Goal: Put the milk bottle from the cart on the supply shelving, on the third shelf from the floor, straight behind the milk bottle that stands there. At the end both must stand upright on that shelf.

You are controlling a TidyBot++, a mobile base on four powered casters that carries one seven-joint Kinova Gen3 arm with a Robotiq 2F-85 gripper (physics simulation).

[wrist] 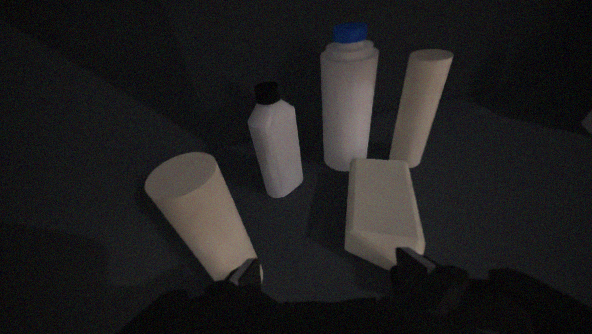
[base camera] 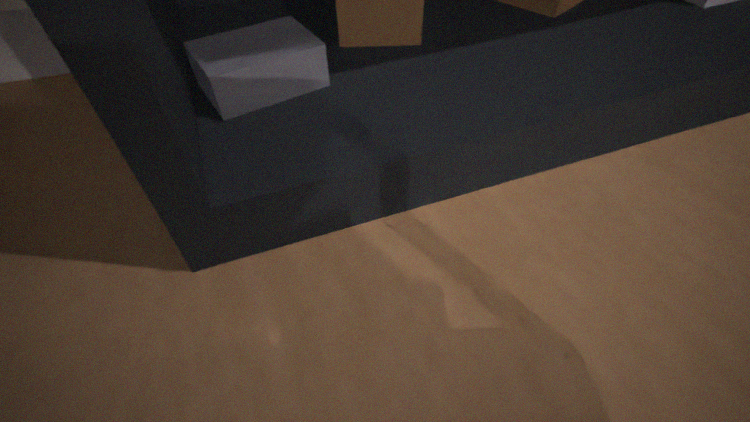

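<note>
A white bottle with a blue cap, which looks like a milk bottle, stands upright towards the back of a dark shelf in the wrist view. I cannot tell from these frames which shelf level this is. My gripper is open and empty at the bottom of the wrist view, nearer than the blue-capped bottle. The cart does not show in either view. In the base camera view the dark shelving shows its bottom part. The gripper does not show there.
A slim white bottle with a black cap stands left of the blue-capped one, a cream cylinder right. A wide cream cylinder is by the left finger. A cream flat-sided bottle lies by the right finger. Low down are a grey box and brown box.
</note>
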